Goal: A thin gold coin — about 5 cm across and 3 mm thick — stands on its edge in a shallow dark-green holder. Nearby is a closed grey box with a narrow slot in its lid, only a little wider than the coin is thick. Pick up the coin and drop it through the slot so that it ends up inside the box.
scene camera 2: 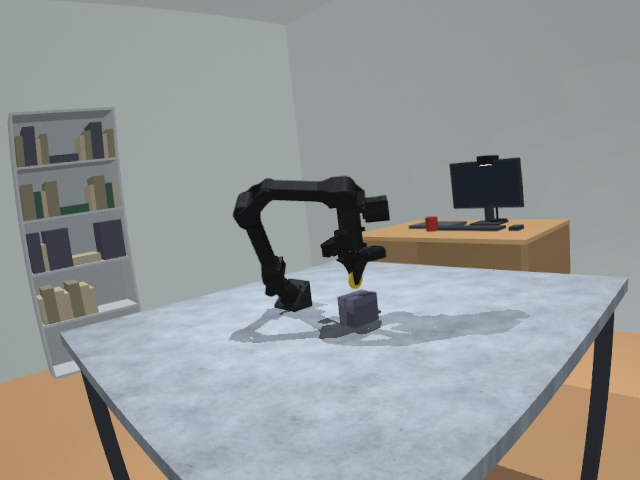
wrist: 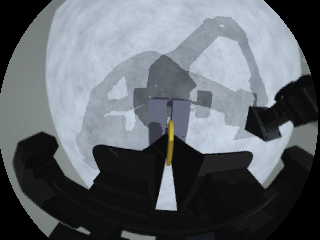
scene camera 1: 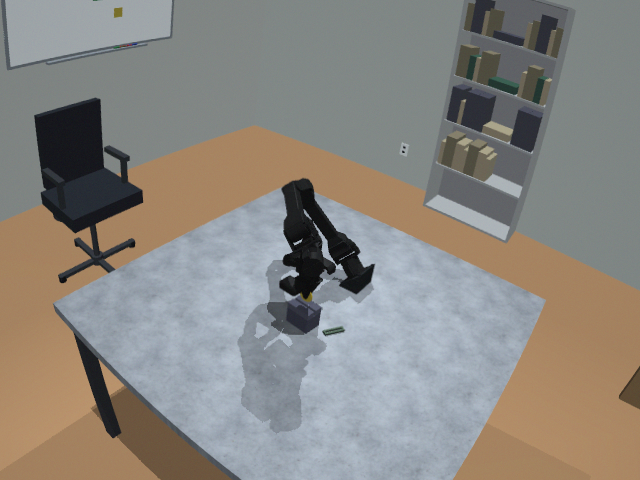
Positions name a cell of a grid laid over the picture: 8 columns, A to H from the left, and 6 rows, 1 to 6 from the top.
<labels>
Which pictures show my gripper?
Scene camera 2, the wrist view and scene camera 1: all of them.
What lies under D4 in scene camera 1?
My gripper.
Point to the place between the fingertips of my gripper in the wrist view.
E4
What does my gripper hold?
A gold coin.
</labels>
